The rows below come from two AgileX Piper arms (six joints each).
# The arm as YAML. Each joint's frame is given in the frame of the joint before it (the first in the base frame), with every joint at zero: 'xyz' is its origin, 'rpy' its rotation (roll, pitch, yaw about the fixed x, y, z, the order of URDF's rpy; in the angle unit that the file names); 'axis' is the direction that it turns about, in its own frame. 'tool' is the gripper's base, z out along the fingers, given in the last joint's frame.
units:
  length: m
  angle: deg
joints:
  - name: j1
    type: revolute
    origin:
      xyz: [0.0, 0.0, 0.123]
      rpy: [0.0, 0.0, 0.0]
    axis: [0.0, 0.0, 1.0]
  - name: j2
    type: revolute
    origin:
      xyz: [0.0, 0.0, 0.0]
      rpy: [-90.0, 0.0, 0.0]
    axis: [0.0, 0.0, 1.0]
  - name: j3
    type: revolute
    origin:
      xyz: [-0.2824, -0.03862, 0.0]
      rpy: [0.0, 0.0, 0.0]
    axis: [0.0, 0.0, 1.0]
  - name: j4
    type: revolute
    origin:
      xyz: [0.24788, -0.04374, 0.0]
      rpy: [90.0, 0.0, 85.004]
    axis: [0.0, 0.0, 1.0]
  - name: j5
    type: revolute
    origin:
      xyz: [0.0, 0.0, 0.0]
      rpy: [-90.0, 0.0, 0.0]
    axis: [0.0, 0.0, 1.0]
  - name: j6
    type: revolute
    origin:
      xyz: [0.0, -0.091, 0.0]
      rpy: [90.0, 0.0, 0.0]
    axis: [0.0, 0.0, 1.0]
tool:
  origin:
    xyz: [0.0, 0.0, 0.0]
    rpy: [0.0, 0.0, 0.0]
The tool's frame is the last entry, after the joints.
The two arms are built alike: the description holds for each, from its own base.
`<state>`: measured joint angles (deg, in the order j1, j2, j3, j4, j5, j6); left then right.
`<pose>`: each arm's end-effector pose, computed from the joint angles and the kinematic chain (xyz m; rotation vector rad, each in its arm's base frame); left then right.
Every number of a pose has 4 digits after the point. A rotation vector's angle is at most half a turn.
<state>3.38 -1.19 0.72 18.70 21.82 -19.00 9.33 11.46 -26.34 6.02 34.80 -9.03</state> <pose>0.0508 0.0139 0.1777 -0.1628 1.8307 0.1321 0.0456 0.0130 0.2997 -0.2555 1.8119 0.1193</pose>
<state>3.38 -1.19 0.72 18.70 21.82 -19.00 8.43 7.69 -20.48 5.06 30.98 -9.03</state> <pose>0.0508 0.0139 0.1777 -0.1628 1.8307 0.1321 0.0448 0.0108 0.2760 -0.2378 1.7842 0.0875</pose>
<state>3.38 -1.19 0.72 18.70 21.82 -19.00 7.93 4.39 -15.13 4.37 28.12 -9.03</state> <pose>0.0508 0.0139 0.1777 -0.1628 1.8307 0.1321 0.0447 0.0095 0.2529 -0.2294 1.7713 0.0667</pose>
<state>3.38 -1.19 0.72 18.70 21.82 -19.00 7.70 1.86 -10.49 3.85 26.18 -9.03</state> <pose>0.0508 0.0139 0.1777 -0.1628 1.8307 0.1321 0.0455 0.0089 0.2315 -0.2279 1.7746 0.0531</pose>
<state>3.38 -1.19 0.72 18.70 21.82 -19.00 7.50 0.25 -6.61 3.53 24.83 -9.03</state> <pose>0.0508 0.0139 0.1777 -0.1628 1.8307 0.1321 0.0470 0.0086 0.2126 -0.2278 1.7910 0.0442</pose>
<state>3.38 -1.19 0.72 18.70 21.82 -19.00 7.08 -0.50 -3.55 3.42 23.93 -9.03</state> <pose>0.0508 0.0139 0.1777 -0.1628 1.8307 0.1321 0.0487 0.0083 0.1970 -0.2238 1.8162 0.0366</pose>
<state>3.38 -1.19 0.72 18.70 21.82 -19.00 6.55 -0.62 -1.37 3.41 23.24 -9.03</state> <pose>0.0508 0.0139 0.1777 -0.1628 1.8307 0.1321 0.0502 0.0079 0.1855 -0.2172 1.8411 0.0297</pose>
